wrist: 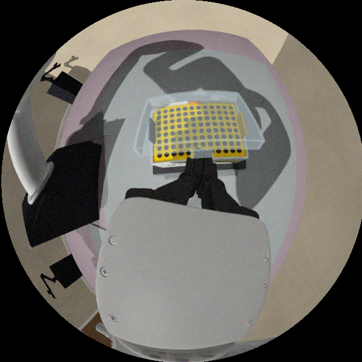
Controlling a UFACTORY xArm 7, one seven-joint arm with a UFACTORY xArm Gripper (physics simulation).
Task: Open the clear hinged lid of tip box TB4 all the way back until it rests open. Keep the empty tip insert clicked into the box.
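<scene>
The tip box (174, 164) stands in the upper middle of the wrist view, its light front wall towards my gripper; no label is readable. Its yellow insert (170, 159), with rows of empty round holes, sits in the box. The clear lid (254, 131) is over the insert and tilted partly up, its front edge raised and the front row of holes showing below that edge. My gripper (200, 159) is shut and empty. Its fingertips are at the middle of the box's front side, by the lid's front tab; whether they touch it is hard to tell.
A pale blue-grey mat (127, 170) with a pink border (298, 175) lies under the box. A black panel (65, 195) and a white curved arm part (24, 150) are at the left. Small black devices (65, 86) (67, 271) stand beyond the left edge. Dark shadows fall around the box.
</scene>
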